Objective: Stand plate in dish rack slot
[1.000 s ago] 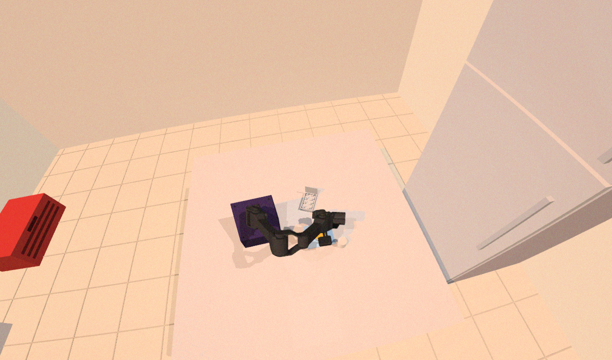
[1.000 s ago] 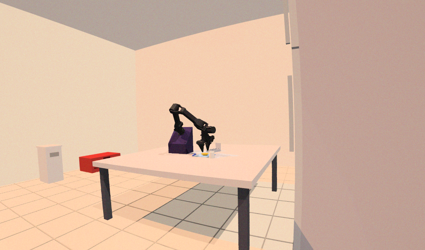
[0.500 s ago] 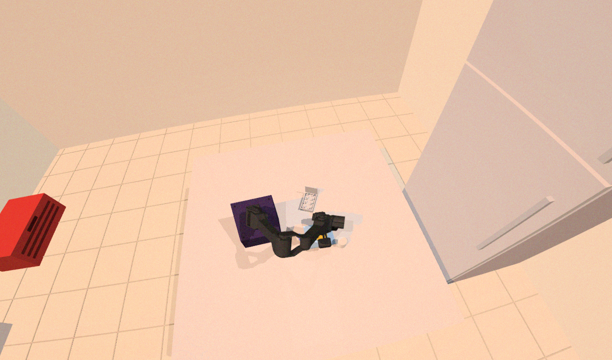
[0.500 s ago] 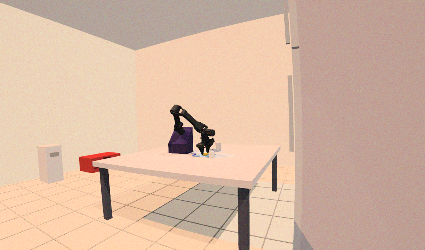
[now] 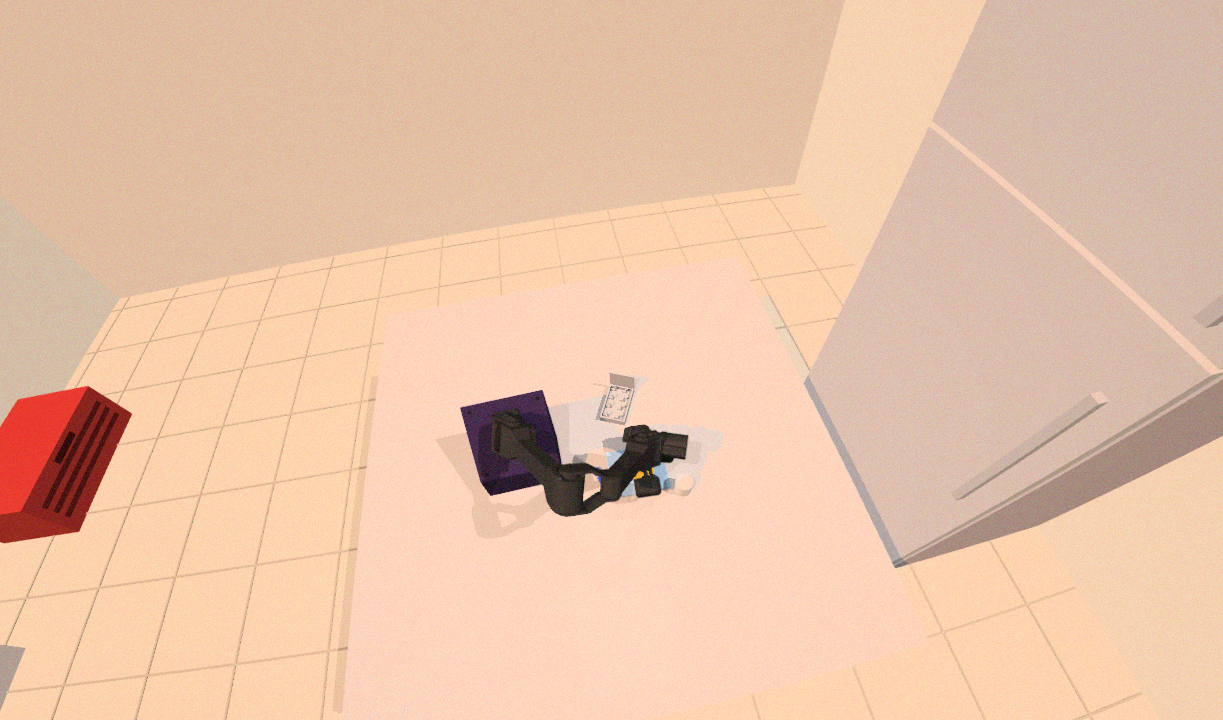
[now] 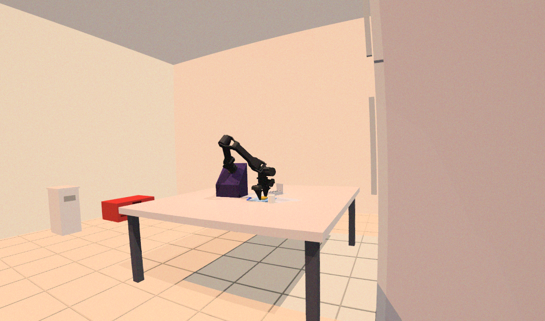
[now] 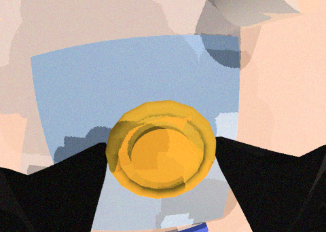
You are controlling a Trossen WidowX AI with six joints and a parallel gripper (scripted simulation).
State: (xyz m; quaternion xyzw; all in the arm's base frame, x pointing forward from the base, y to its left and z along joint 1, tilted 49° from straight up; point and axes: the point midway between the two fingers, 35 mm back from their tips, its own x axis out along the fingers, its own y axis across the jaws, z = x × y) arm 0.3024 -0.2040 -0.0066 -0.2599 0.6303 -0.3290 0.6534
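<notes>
My gripper tip is now 1 cm past the light blue mat and 1 cm to the right of it. Also, from my gripper tip: blue spoon (11 cm behind, 1 cm to the left); then white cup (9 cm ahead, 7 cm to the right, 2 cm above); then yellow plate (1 cm above).
</notes>
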